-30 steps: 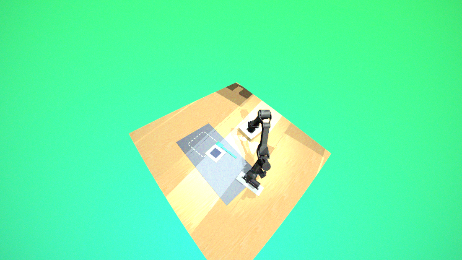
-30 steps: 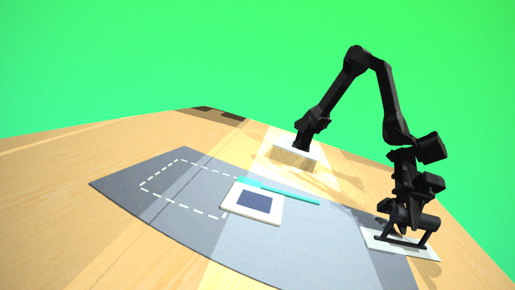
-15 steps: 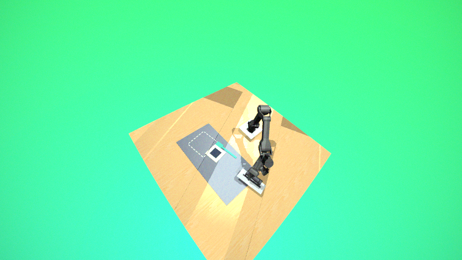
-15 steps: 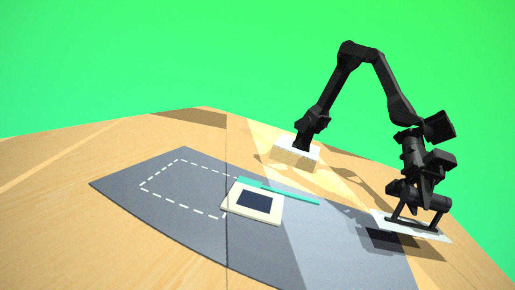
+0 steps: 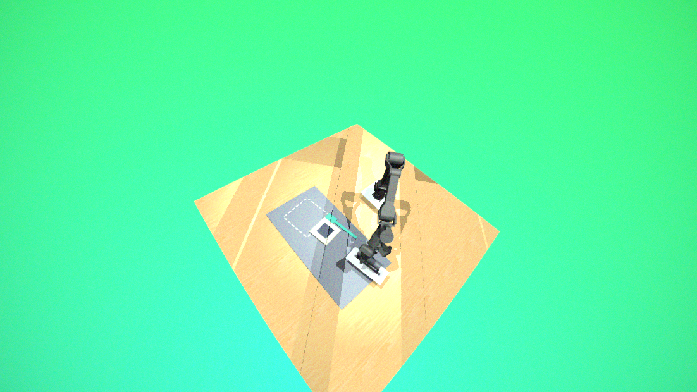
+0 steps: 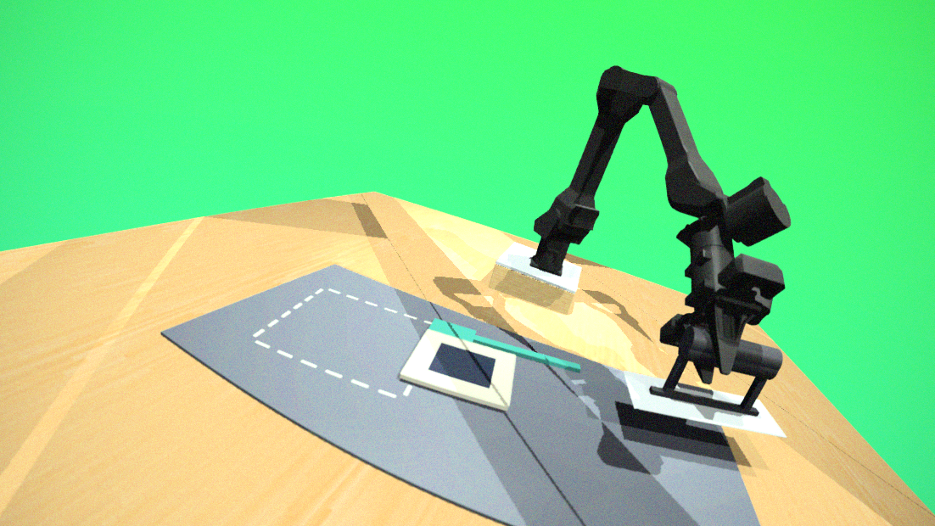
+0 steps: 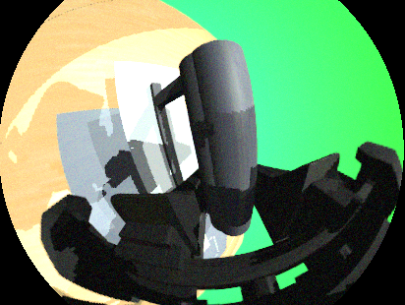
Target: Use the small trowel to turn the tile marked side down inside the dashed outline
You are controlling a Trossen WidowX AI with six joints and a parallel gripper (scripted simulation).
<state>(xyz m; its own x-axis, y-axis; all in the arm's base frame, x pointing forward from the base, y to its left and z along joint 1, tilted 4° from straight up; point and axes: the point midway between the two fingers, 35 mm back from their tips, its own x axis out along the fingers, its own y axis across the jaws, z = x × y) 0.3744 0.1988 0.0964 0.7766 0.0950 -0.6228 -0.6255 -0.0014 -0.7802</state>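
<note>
My gripper tip is now 1 cm past the grey mat, 24 cm to the left of it and 12 cm above it. Round my gripper tip: tile 3 cm behind, 27 cm to the right, 9 cm below; then small trowel 3 cm behind, 1 cm below; then thin teal strip 11 cm behind, 25 cm to the right, 9 cm below.
</note>
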